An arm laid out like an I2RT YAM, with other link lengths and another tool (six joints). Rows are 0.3 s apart.
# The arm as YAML. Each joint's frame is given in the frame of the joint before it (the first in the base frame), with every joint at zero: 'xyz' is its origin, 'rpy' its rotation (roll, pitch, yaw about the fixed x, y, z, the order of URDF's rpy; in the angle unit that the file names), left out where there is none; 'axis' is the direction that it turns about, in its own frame. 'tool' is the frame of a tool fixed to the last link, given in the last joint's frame.
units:
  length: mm
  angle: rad
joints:
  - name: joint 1
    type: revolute
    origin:
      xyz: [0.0, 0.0, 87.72]
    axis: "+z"
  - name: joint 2
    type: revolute
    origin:
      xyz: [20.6, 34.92, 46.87]
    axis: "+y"
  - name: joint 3
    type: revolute
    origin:
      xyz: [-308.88, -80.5, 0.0]
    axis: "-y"
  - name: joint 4
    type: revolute
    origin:
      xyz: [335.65, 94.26, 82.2]
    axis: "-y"
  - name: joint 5
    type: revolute
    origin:
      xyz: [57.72, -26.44, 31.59]
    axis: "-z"
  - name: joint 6
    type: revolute
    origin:
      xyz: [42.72, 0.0, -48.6]
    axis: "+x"
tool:
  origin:
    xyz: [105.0, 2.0, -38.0]
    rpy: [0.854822, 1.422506, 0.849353]
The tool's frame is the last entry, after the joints.
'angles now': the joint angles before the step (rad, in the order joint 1, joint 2, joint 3, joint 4, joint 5, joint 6). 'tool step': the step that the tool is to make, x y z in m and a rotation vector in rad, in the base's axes. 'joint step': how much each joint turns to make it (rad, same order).
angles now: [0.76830 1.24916 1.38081 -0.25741 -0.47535 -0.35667]
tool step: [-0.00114 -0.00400 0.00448 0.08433 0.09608 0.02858]
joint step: [-0.04073 -0.01567 -0.02693 0.06625 -0.08155 0.13771]
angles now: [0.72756 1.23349 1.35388 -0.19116 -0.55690 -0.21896]
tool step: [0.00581 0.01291 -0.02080 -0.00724 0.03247 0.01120]
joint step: [0.01151 0.03033 -0.03171 0.04325 -0.00100 0.01924]
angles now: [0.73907 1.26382 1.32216 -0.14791 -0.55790 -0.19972]
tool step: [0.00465 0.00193 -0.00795 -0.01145 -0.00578 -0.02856]
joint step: [0.00786 0.00443 -0.01536 0.01099 0.03742 -0.01034]
